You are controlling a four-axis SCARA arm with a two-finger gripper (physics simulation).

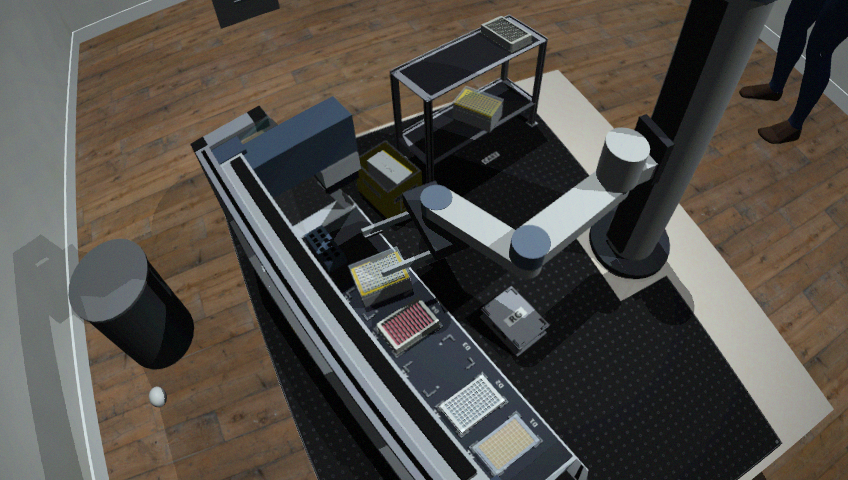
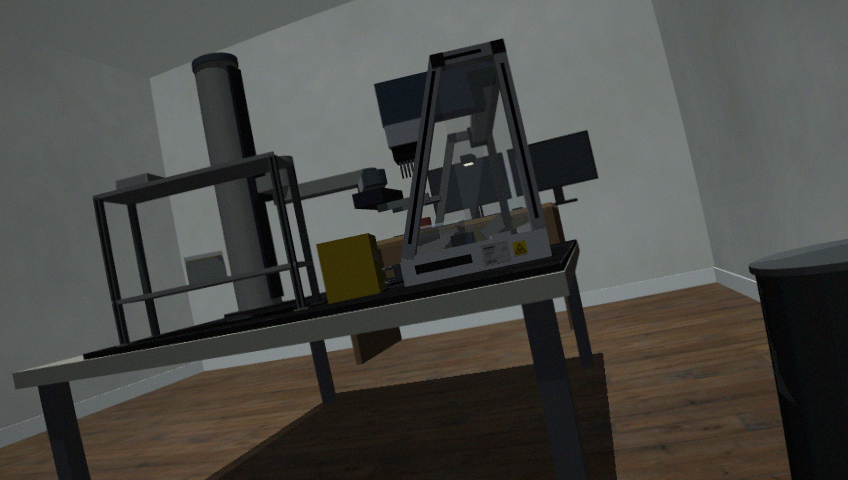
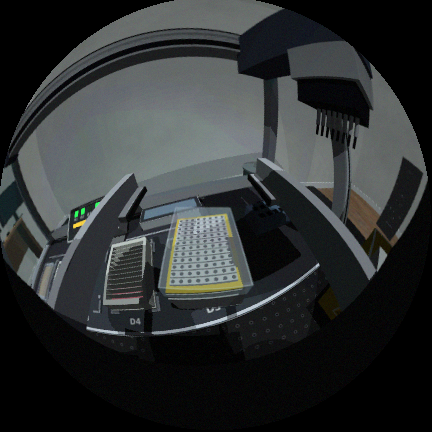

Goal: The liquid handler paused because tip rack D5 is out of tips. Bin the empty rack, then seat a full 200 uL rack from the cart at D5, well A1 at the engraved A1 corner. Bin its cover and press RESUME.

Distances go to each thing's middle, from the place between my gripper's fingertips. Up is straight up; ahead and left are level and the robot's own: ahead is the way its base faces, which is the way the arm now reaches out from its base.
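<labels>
The yellow waste bin [image 2: 351,268] is 300 mm to the right of my hand, 150 mm behind it and 150 mm below it. I see the blue tube block [image 1: 322,251] 90 mm ahead of my hand, 160 mm to the right of it and 140 mm below it, and the red-topped tip rack [image 1: 412,322] 20 mm behind my hand, 140 mm to the left of it and 140 mm below it. The pipetting head [image 2: 402,137] is 10 mm ahead of my hand and 180 mm to the right of it, and it is 130 mm above it.
</labels>
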